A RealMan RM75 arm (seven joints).
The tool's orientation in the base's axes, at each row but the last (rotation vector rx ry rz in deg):
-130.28, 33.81, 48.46
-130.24, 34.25, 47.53
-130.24, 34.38, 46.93
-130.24, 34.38, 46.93
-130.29, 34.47, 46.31
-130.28, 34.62, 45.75
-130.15, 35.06, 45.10
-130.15, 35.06, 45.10
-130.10, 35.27, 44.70
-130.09, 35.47, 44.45
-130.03, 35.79, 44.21
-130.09, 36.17, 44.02
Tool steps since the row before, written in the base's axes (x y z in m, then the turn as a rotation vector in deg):
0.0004, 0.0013, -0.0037, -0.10, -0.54, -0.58
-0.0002, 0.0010, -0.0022, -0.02, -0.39, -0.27
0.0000, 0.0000, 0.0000, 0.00, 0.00, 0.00
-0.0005, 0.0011, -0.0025, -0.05, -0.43, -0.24
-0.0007, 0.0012, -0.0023, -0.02, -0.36, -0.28
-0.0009, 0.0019, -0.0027, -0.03, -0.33, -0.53
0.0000, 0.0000, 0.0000, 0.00, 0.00, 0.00
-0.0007, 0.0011, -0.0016, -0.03, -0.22, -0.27
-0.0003, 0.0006, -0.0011, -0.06, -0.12, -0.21
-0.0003, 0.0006, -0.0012, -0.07, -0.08, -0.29
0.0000, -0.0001, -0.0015, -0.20, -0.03, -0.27
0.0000, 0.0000, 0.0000, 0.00, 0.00, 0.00
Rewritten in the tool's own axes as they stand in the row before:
0.0026, 0.0003, 0.0029, 0.43, 0.67, 0.01
0.0012, 0.0003, 0.0021, 0.25, 0.39, -0.10
0.0000, 0.0000, 0.0000, 0.00, 0.00, 0.00
0.0011, 0.0006, 0.0025, 0.21, 0.43, -0.14
0.0008, 0.0005, 0.0025, 0.25, 0.38, -0.07
0.0008, 0.0004, 0.0033, 0.40, 0.47, 0.10
0.0000, 0.0000, 0.0000, 0.00, 0.00, 0.00
0.0003, 0.0003, 0.0020, 0.21, 0.28, 0.02
0.0004, 0.0002, 0.0012, 0.12, 0.21, 0.07
0.0005, 0.0003, 0.0013, 0.16, 0.22, 0.15
0.0010, 0.0007, 0.0009, 0.04, 0.26, 0.22
0.0000, 0.0000, 0.0000, 0.00, 0.00, 0.00

